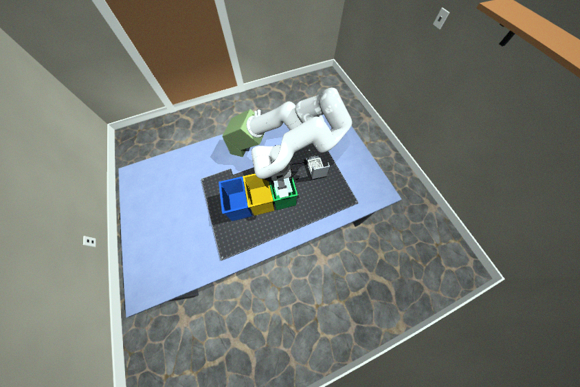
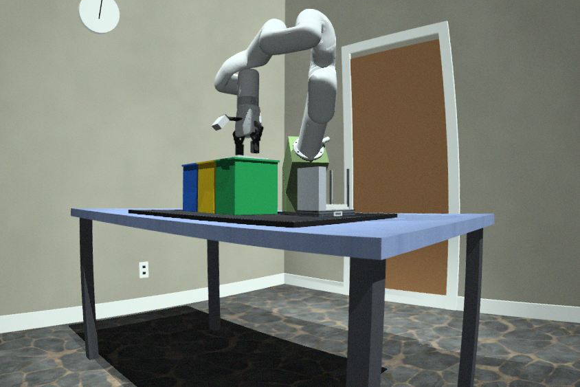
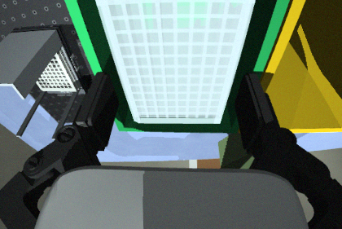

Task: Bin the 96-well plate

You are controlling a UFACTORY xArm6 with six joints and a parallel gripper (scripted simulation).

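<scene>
Now: the 96-well plate 30 mm below my hand. Also, from my hand: blue bin (260 mm to the right, 120 mm below, 40 mm ahead); then yellow bin (130 mm to the right, 120 mm below, 20 mm ahead); then green bin (120 mm below).
</scene>
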